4 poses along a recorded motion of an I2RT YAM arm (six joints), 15 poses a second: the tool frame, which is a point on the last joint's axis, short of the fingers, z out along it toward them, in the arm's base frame.
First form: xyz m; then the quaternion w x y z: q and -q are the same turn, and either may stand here.
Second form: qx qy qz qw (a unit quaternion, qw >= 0); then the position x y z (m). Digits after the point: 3 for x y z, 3 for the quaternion.
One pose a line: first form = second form
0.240, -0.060, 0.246, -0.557, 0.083, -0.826, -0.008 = -0.083, 0.826, 0.008, 0.557, 0.240, -0.060, 0.246
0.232, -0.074, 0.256, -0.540, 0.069, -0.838, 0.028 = -0.069, 0.838, -0.028, 0.540, 0.232, -0.074, 0.256
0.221, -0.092, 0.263, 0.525, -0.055, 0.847, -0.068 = -0.055, 0.847, -0.068, 0.525, 0.221, -0.092, 0.263
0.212, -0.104, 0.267, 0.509, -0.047, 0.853, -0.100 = -0.047, 0.853, -0.100, 0.509, 0.212, -0.104, 0.267
